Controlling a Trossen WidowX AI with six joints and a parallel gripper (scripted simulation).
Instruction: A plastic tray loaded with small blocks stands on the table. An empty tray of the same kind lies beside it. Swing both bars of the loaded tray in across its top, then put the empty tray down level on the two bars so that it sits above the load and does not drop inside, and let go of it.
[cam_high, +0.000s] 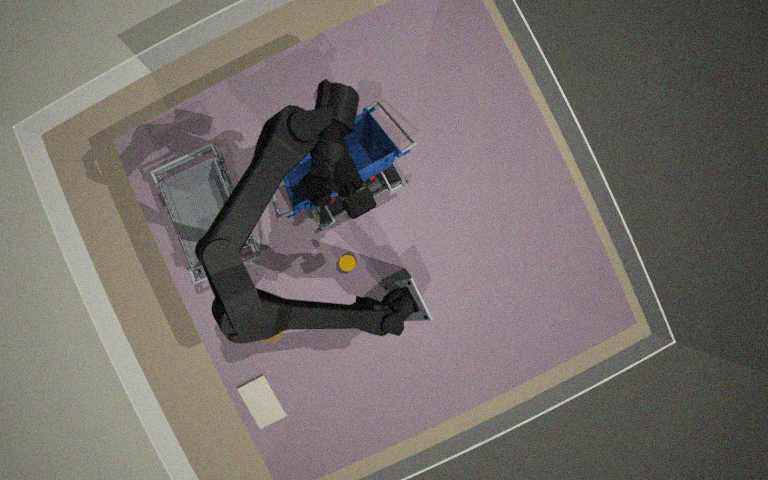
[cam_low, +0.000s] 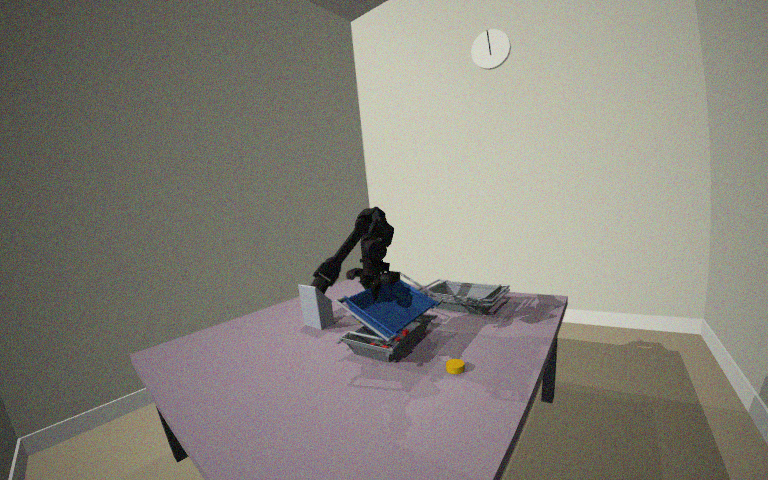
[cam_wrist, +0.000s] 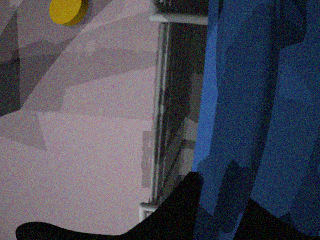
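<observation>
The blue tray is 80 mm ahead of my gripper tip and 10 mm below it. The rest, counted from my gripper tip: white pad (580 mm to the left, 430 mm behind, 150 mm below); cardboard box (430 mm to the left, 200 mm behind, 120 mm below).
</observation>
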